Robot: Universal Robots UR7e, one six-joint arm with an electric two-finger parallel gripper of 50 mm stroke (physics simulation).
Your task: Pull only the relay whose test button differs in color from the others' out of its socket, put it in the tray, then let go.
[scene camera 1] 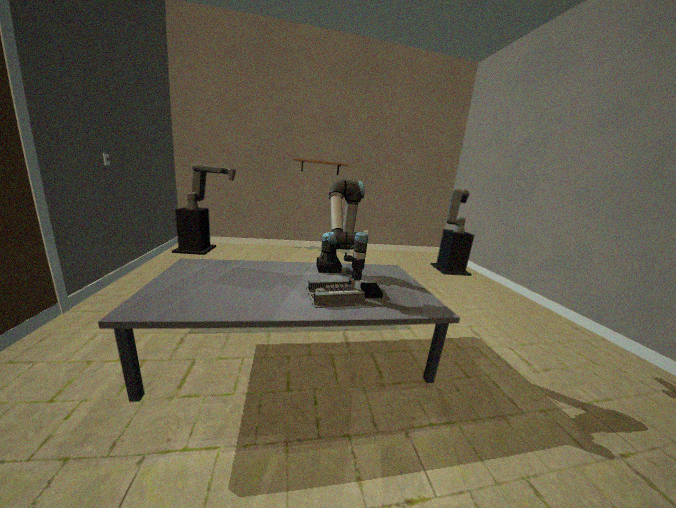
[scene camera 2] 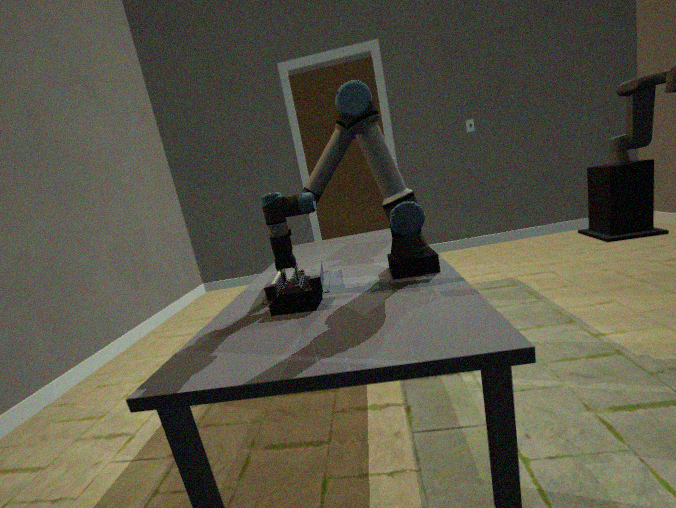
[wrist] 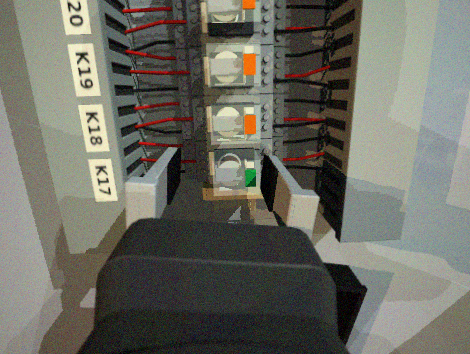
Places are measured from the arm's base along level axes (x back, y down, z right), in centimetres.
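Pixels of known places: gripper, fingertip midpoint: (scene camera 1: 351, 287) (scene camera 2: 291, 280) (wrist: 221, 168); arm's base at its link origin: (scene camera 1: 328, 261) (scene camera 2: 410, 253).
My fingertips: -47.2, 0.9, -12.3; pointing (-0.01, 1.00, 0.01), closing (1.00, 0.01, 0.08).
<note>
For each thing: its top centre in the pictures, then the offset to it from my fingertips, as dx, dy, dz. "pt": a spot on its surface instead. Level surfaces: height alone.
- relay with the green test button, top centre: (wrist: 236, 179) +0.9, -1.4, -0.1
- black tray at its top centre: (scene camera 2: 295, 297) (scene camera 1: 371, 287) +5.8, +2.0, -14.6
- K17 at a spot on its surface: (wrist: 102, 180) pt -6.9, -0.8, -1.7
- grey table at its surface level: dy +5.6
The relay with the green test button (wrist: 230, 172) sits in its socket at the near end of the row, beside label K17, in the wrist view. The relays beside K18 (wrist: 228, 124) and K19 (wrist: 227, 65) have orange buttons. My gripper (scene camera 1: 356, 281) (scene camera 2: 288, 274) (wrist: 221, 168) is open and empty and points down. In the wrist view its fingers stand left and right of the green-button relay, with a gap on each side; their exact height is hard to tell. The black tray (scene camera 1: 372, 290) (scene camera 2: 295, 303) stands beside the row's near end; its inside is not clear.
Grey wiring ducts (scene camera 1: 338, 297) (wrist: 380, 150) flank the relay row, with red and black wires between ducts and sockets. Labels K19 (wrist: 84, 70), K18 (wrist: 93, 128) and K17 (wrist: 102, 180) are on the left duct. All stand on the grey table (scene camera 1: 218, 300) (scene camera 2: 437, 327).
</note>
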